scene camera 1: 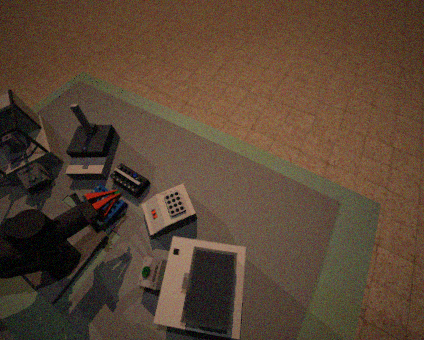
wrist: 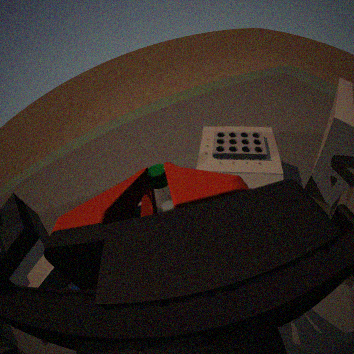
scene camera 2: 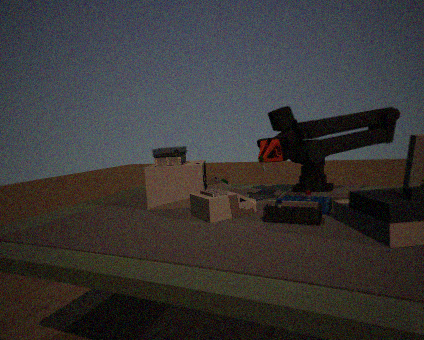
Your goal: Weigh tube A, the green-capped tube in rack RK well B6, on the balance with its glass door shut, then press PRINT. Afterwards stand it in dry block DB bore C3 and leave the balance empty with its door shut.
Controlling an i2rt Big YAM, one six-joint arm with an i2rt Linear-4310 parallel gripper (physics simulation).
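Places are measured from the arm's base along level axes (x ahead, y left, z up), in metres.
Pixels of known places: gripper, fingertip midpoint: [scene camera 1: 119, 192] [wrist: 158, 173] [scene camera 2: 261, 159]; arm's base at its link origin: [scene camera 1: 59, 255] [scene camera 2: 313, 189].
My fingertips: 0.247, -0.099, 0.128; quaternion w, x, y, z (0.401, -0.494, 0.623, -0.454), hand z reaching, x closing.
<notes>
For each thing: its top centre in the pictures, then the offset to it from my fingertips, as dx, dy, dz. "spot": a spot on its surface instead.
- green-capped tube at its top centre: [wrist: 154, 174] -0.010, +0.002, +0.010
- dry block at its top centre: [wrist: 239, 155] [scene camera 2: 222, 189] [scene camera 1: 165, 206] +0.049, -0.102, -0.077
- blue rack at its top centre: [scene camera 2: 305, 198] [scene camera 1: 102, 202] -0.051, +0.106, -0.117
- black rack at its top centre: [scene camera 2: 292, 201] [scene camera 1: 126, 175] +0.063, +0.094, -0.099
- dark device with an upright post, surface spot: [scene camera 2: 385, 205] spot: +0.181, +0.286, -0.071
- large white box at its top centre: [scene camera 1: 179, 280] [scene camera 2: 188, 146] -0.073, -0.272, +0.043
My gripper [scene camera 1: 116, 195] [scene camera 2: 270, 151] [wrist: 158, 173] has red fingers, shut on a green-capped tube [wrist: 156, 171], held above the table. The clear tube body shows partly between the fingers in the wrist view. The dry block [scene camera 1: 159, 212] [scene camera 2: 212, 206] [wrist: 240, 167] is a white sloped box with a grid of dark bores; it stands beyond the fingers, apart from them. A blue rack [scene camera 1: 118, 212] [scene camera 2: 325, 204] lies under the gripper, partly hidden. A framed, glass-like case [scene camera 1: 44, 131] at the left edge of scene camera 1 looks like the balance; its door state I cannot tell.
A black rack [scene camera 1: 130, 180] [scene camera 2: 292, 214] stands beside the blue one. A dark device with an upright post [scene camera 1: 92, 140] [scene camera 2: 385, 205] is behind. A large white box [scene camera 1: 167, 292] [scene camera 2: 175, 186] with a dark panel stands near a small green-button box [scene camera 1: 152, 273].
</notes>
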